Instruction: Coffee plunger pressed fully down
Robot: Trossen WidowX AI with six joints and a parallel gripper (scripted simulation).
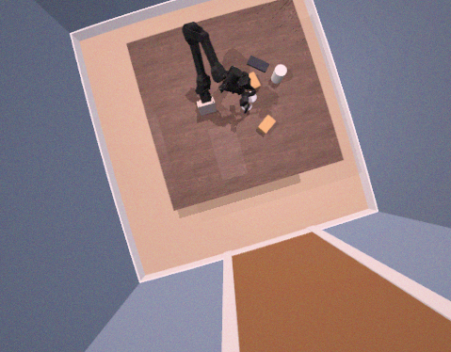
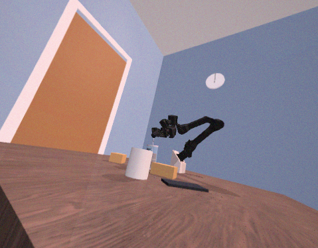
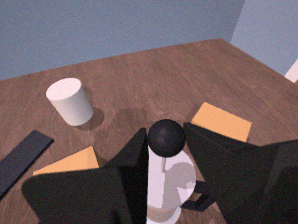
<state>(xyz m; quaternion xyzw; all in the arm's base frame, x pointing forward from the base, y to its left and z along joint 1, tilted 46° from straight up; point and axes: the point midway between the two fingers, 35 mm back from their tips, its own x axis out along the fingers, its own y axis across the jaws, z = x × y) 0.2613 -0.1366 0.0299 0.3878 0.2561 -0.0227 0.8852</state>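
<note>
Right now my gripper tip is 20 mm past the coffee press, 10 mm to the left of it and 100 mm above it. From my gripper tip the other things lie so: dark flat slab 150 mm ahead, 280 mm to the left, 200 mm below.
</note>
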